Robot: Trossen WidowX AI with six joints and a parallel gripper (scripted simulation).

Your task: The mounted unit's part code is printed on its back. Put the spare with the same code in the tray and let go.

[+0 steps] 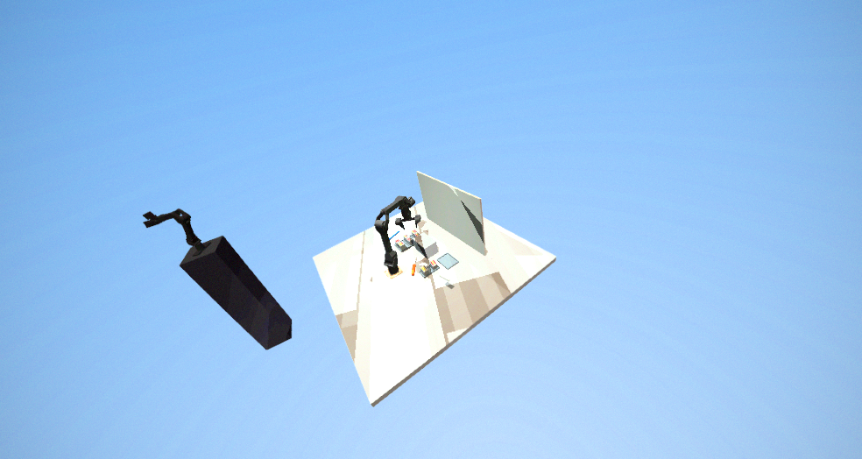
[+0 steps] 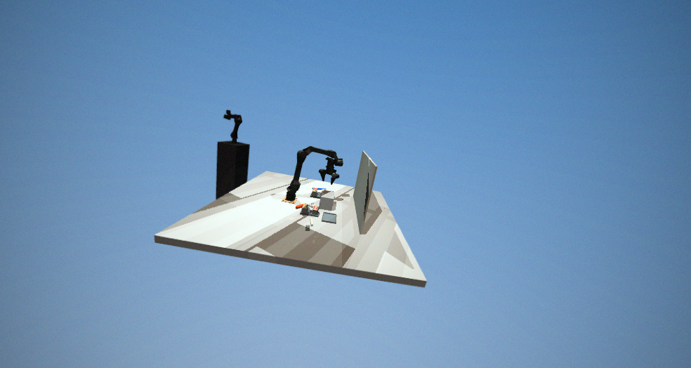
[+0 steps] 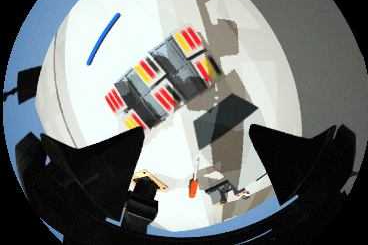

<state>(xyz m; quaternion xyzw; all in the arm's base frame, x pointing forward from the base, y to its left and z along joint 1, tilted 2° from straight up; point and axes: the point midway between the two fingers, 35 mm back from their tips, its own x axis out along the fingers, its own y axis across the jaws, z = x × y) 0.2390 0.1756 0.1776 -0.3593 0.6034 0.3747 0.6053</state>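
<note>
My gripper tip is 10 cm past the spare, 1 cm to the right of it and 11 cm above it. From my gripper tip the other things lie so: tall mirror-like panel: 29 cm ahead, 8 cm to the right, 8 cm above; then grey mounted unit: 4 cm ahead, 11 cm to the right, 10 cm below; then thin blue bar: 11 cm behind, 21 cm to the left, 14 cm below.
</note>
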